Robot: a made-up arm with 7 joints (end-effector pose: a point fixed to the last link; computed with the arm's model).
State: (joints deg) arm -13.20 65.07 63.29 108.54 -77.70 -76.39 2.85
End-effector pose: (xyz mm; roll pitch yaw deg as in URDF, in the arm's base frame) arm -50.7 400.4 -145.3 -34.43 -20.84 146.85
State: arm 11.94 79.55 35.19 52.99 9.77 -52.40 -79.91
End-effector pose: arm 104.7 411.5 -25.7 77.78 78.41 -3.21
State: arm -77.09 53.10 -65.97 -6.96 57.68 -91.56 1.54
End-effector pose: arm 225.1 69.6 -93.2 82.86 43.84 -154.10
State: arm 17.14 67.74 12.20 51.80 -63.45 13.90 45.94
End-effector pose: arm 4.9 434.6 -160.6 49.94 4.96 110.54
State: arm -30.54 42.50 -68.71 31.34 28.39 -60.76 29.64
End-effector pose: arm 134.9 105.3 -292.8 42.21 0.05 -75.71
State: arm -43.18 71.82 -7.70 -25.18 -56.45 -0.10 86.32
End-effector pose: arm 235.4 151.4 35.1 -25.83 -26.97 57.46
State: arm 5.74 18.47 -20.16 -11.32 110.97 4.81 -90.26
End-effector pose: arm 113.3 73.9 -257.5 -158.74 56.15 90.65
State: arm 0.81 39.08 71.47 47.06 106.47 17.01 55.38
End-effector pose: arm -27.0 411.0 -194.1 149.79 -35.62 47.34
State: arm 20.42 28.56 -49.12 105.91 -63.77 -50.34 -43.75
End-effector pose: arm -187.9 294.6 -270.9 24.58 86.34 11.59
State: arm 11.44 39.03 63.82 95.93 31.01 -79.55 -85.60
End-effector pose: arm -85.1 324.4 -258.4 -14.72 44.46 -58.36
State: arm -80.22 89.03 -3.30 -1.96 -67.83 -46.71 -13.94
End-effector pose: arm 127.5 208.9 223.2 121.11 -50.12 -122.85
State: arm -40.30 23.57 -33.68 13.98 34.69 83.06 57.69
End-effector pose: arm 273.0 116.4 -224.6 91.69 -35.19 48.38
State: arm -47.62 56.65 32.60 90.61 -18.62 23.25 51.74
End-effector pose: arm 199.6 376.0 -199.6 44.64 25.62 121.27
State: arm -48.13 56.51 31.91 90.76 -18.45 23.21 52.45
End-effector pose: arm 201.9 374.8 -199.1 45.03 24.82 121.35
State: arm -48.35 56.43 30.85 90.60 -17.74 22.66 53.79
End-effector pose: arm 203.2 375.2 -198.0 45.39 22.35 121.38
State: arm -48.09 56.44 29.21 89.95 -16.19 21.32 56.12
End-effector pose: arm 202.9 377.8 -195.9 45.65 17.28 121.29
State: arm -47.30 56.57 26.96 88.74 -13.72 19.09 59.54
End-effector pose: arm 201.4 382.5 -192.4 45.59 9.43 120.95
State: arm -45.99 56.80 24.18 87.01 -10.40 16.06 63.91
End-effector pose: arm 199.2 388.4 -187.8 45.08 -0.79 120.22
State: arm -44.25 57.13 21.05 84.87 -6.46 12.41 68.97
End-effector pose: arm 197.1 394.3 -182.2 44.01 -12.52 119.06
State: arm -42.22 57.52 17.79 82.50 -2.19 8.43 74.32
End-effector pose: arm 195.6 398.9 -176.8 42.46 -24.69 117.47
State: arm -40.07 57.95 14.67 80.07 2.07 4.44 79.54
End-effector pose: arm 194.9 401.7 -172.2 40.58 -36.18 115.53
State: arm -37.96 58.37 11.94 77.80 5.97 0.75 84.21
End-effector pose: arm 194.4 402.6 -169.2 38.67 -46.08 113.35
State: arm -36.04 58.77 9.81 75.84 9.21 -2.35 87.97
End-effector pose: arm 193.7 402.4 -167.7 37.08 -53.80 111.13
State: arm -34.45 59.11 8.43 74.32 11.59 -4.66 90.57
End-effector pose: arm 192.5 401.9 -167.0 36.09 -59.08 109.09
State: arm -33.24 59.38 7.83 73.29 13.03 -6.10 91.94
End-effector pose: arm 190.8 401.9 -166.8 35.78 -62.07 107.49
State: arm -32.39 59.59 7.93 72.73 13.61 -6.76 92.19
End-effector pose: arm 188.7 402.6 -166.5 36.00 -63.12 106.52
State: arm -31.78 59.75 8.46 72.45 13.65 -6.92 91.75
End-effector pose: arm 186.3 403.8 -166.0 36.43 -63.00 106.06
